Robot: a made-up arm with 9 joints. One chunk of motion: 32 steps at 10 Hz.
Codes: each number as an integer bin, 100 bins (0 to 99) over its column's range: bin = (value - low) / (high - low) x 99, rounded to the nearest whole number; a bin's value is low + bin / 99 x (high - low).
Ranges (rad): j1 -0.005..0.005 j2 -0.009..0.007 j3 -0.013..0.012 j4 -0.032..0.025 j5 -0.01..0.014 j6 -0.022..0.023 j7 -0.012..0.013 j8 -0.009..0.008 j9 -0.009..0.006
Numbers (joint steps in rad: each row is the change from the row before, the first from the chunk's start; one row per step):
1: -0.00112 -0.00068 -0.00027 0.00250 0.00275 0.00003 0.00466 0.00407 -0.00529
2: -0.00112 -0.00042 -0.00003 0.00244 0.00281 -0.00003 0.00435 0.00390 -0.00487
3: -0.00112 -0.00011 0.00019 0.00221 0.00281 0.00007 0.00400 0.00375 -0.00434
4: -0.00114 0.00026 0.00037 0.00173 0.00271 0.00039 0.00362 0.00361 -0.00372
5: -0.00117 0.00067 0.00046 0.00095 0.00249 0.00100 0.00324 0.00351 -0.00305
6: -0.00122 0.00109 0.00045 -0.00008 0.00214 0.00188 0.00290 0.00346 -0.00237
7: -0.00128 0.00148 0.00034 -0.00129 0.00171 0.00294 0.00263 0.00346 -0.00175
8: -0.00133 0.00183 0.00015 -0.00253 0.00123 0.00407 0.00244 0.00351 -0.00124
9: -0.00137 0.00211 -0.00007 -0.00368 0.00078 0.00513 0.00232 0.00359 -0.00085
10: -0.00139 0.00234 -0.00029 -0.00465 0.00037 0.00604 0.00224 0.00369 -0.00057
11: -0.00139 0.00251 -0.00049 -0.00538 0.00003 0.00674 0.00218 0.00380 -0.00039
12: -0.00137 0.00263 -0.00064 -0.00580 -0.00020 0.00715 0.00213 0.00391 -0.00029
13: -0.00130 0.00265 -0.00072 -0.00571 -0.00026 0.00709 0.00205 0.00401 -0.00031
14: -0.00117 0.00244 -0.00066 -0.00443 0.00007 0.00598 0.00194 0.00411 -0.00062
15: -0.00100 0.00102 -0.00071 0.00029 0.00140 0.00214 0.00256 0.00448 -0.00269
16: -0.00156 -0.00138 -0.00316 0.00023 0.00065 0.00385 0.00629 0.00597 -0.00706
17: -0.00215 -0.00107 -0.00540 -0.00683 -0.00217 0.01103 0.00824 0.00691 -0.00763
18: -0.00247 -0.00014 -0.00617 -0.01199 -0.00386 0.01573 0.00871 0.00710 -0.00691
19: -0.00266 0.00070 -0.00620 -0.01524 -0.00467 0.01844 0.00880 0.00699 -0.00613
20: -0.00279 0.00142 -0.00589 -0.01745 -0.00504 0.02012 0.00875 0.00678 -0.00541
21: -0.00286 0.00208 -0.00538 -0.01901 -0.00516 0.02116 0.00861 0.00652 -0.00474
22: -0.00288 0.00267 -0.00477 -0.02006 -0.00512 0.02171 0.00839 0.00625 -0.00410
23: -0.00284 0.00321 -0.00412 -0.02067 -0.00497 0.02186 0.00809 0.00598 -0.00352
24: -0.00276 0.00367 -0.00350 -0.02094 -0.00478 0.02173 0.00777 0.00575 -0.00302
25: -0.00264 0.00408 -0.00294 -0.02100 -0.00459 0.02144 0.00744 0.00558 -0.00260
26: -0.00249 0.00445 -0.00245 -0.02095 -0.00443 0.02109 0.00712 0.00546 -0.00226
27: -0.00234 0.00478 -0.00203 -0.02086 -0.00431 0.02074 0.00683 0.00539 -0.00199
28: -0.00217 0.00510 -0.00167 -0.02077 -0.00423 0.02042 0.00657 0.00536 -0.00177
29: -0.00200 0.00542 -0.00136 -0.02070 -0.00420 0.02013 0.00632 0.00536 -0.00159
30: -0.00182 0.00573 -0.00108 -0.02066 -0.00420 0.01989 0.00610 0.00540 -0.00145
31: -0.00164 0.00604 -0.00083 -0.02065 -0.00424 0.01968 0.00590 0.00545 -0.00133
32: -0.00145 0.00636 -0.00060 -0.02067 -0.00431 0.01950 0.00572 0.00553 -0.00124
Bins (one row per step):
1: 38 51 50 60 53 48 66 76 24
2: 38 53 51 60 53 48 65 75 27
3: 38 55 52 59 53 49 63 74 31
4: 38 57 53 59 52 49 62 73 35
5: 38 60 53 57 52 51 60 73 39
6: 37 62 53 55 50 53 59 73 44
7: 37 65 53 53 48 55 58 73 48
8: 36 67 52 51 46 57 57 73 51
9: 36 69 51 49 44 60 57 73 54
10: 36 70 50 48 43 62 56 74 56
11: 36 71 50 46 41 63 56 75 57
12: 36 72 49 46 40 64 56 75 57
13: 37 72 49 46 40 64 56 76 57
14: 38 71 49 48 42 62 55 76 55
15: 40 62 49 56 47 53 58 79 42
16: 34 47 39 56 44 57 72 87 13
17: 28 49 30 44 32 73 80 93 9
18: 25 55 27 35 25 83 82 94 14
19: 23 60 27 29 22 89 82 93 19
20: 22 64 28 25 20 93 82 92 24
21: 21 69 30 23 20 95 82 90 28
22: 21 72 33 21 20 96 81 89 32
23: 21 76 35 20 21 96 80 87 36
24: 22 78 38 19 22 96 78 86 39
25: 23 81 40 19 22 96 77 85 42
26: 25 83 42 19 23 95 76 84 44
27: 26 85 43 19 23 94 75 84 46
28: 28 87 45 20 24 93 74 84 48
29: 30 89 46 20 24 93 73 84 49
30: 31 91 47 20 24 92 72 84 50
31: 33 93 48 20 24 92 71 84 51
32: 35 95 49 20 23 91 70 85 51

